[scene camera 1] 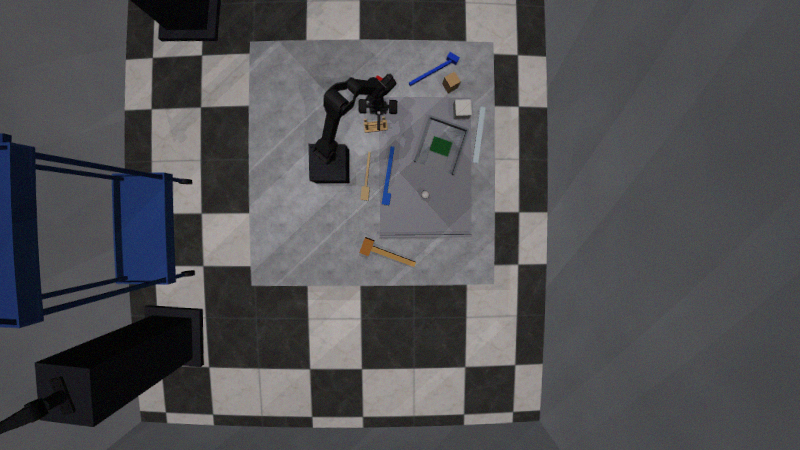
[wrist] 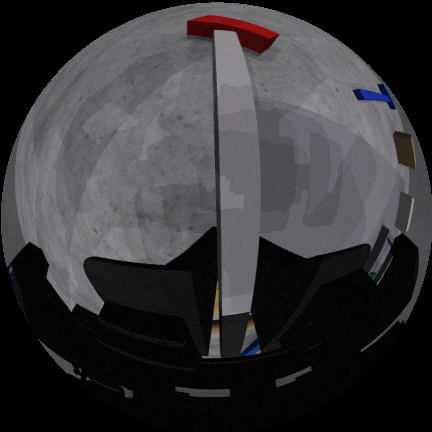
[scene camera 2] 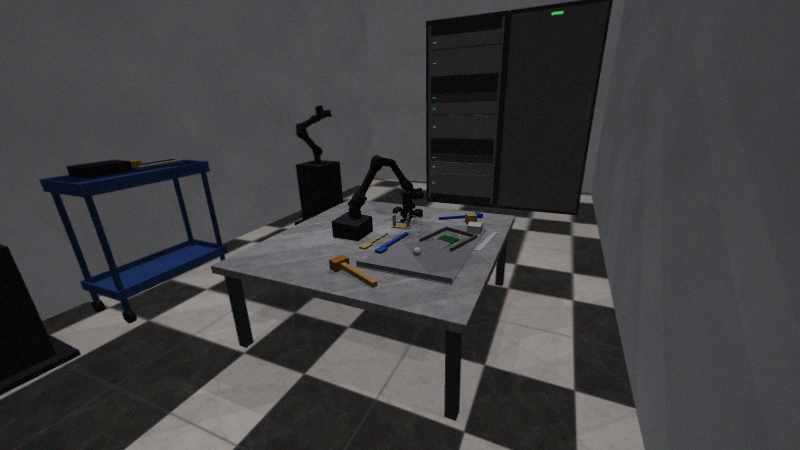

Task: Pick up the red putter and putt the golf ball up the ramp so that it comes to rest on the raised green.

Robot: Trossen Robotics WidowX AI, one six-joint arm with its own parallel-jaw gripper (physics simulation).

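Pixels of known places: gripper, fingertip midpoint: [scene camera 1: 379, 114] [wrist: 225, 232]; arm's base, link origin: [scene camera 1: 328, 157] [scene camera 2: 354, 217].
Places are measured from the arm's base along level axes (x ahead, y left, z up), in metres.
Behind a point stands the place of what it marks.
The red putter [scene camera 1: 379, 78] @(x 0.222, y 0.435, z -0.072 m) [scene camera 2: 420, 214] [wrist: 239, 150] @(x 0.226, y 0.309, z -0.058 m) has a red head and a long pale shaft with a dark end. In the wrist view its head is at the top. My gripper [scene camera 1: 378, 106] @(x 0.227, y 0.260, z -0.095 m) [scene camera 2: 407, 216] @(x 0.227, y 0.260, z -0.095 m) [wrist: 225, 232] @(x 0.227, y 0.260, z -0.095 m) is shut on the shaft, with a finger against each side, near the wooden stand [scene camera 1: 369, 129] @(x 0.180, y 0.175, z -0.089 m) [scene camera 2: 401, 226] @(x 0.218, y 0.186, z -0.089 m). Whether the shaft still touches the stand is hidden. The white golf ball [scene camera 1: 425, 194] @(x 0.480, y -0.152, z -0.054 m) [scene camera 2: 417, 251] @(x 0.489, y -0.167, z -0.066 m) rests on the grey ramp board [scene camera 1: 413, 221] @(x 0.429, y -0.291, z -0.095 m) [scene camera 2: 413, 267] @(x 0.521, y -0.284, z -0.095 m). The green [scene camera 1: 440, 146] @(x 0.552, y 0.105, z -0.090 m) [scene camera 2: 448, 238] @(x 0.555, y 0.113, z -0.089 m) lies inside a dark three-sided rail [scene camera 1: 459, 151] @(x 0.650, y 0.081, z -0.076 m) [scene camera 2: 463, 242] @(x 0.656, y 0.070, z -0.080 m).
A blue club [scene camera 1: 389, 173] @(x 0.294, y -0.049, z -0.082 m) [scene camera 2: 392, 242] @(x 0.292, y -0.071, z -0.086 m) and a small tan club [scene camera 1: 366, 179] @(x 0.176, y -0.084, z -0.091 m) [scene camera 2: 373, 241] @(x 0.180, y -0.091, z -0.091 m) lie near the arm base. An orange mallet [scene camera 1: 366, 246] @(x 0.195, y -0.426, z -0.047 m) [scene camera 2: 339, 263] @(x 0.214, y -0.453, z -0.059 m) lies nearby. A blue hammer [scene camera 1: 430, 72] @(x 0.483, y 0.488, z -0.083 m), brown block [scene camera 1: 451, 82] @(x 0.586, y 0.415, z -0.039 m), white block [scene camera 1: 462, 108] @(x 0.649, y 0.293, z -0.051 m) and pale strip [scene camera 1: 479, 134] @(x 0.758, y 0.183, z -0.096 m) are at the far right.
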